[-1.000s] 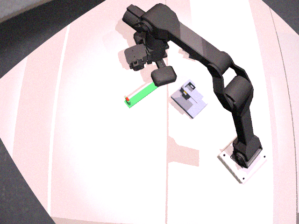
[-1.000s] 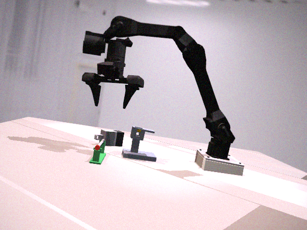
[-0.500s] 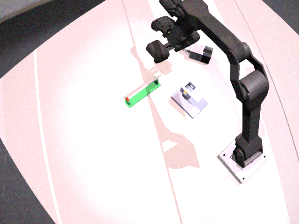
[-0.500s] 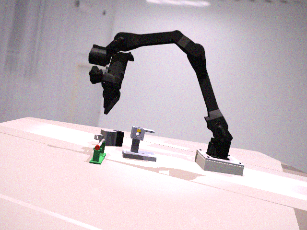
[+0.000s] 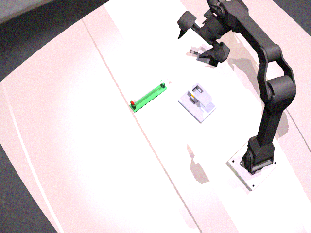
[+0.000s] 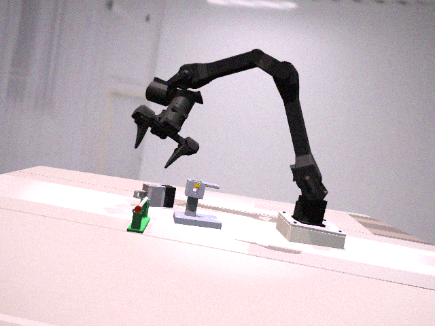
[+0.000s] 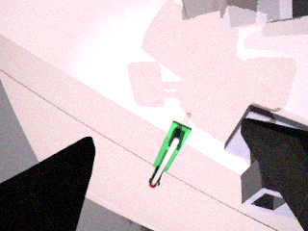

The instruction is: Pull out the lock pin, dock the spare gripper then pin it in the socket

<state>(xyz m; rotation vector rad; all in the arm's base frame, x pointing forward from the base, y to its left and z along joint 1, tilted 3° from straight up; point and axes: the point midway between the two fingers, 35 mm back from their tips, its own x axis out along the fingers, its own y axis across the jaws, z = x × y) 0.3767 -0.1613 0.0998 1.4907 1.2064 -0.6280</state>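
Right now my gripper tip is 3 cm past the spare gripper, 7 cm to the left of it and 10 cm above it. Also, from my gripper tip: green rack 2 cm ahead, 18 cm to the left, 11 cm below; grey mount 11 cm behind, 10 cm to the left, 8 cm below.
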